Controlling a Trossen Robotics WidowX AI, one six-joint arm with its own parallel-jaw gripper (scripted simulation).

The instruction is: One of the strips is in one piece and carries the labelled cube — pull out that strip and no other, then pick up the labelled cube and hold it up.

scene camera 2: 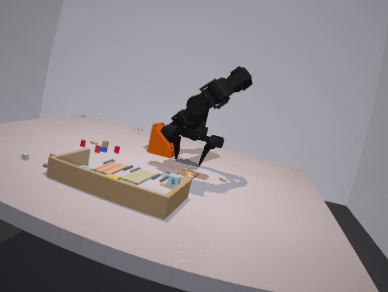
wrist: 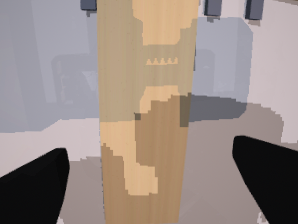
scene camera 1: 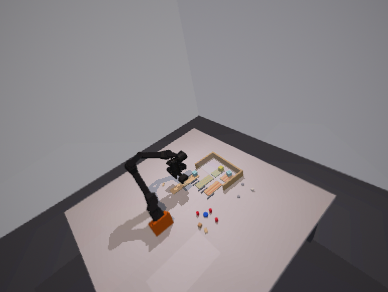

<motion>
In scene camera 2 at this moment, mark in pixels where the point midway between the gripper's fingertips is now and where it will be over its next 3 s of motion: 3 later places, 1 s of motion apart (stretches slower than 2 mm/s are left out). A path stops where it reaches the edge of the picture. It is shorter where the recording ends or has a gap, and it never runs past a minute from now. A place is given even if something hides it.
My gripper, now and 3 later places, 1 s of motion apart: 187,162; 177,165; 174,179; 173,177
</motion>
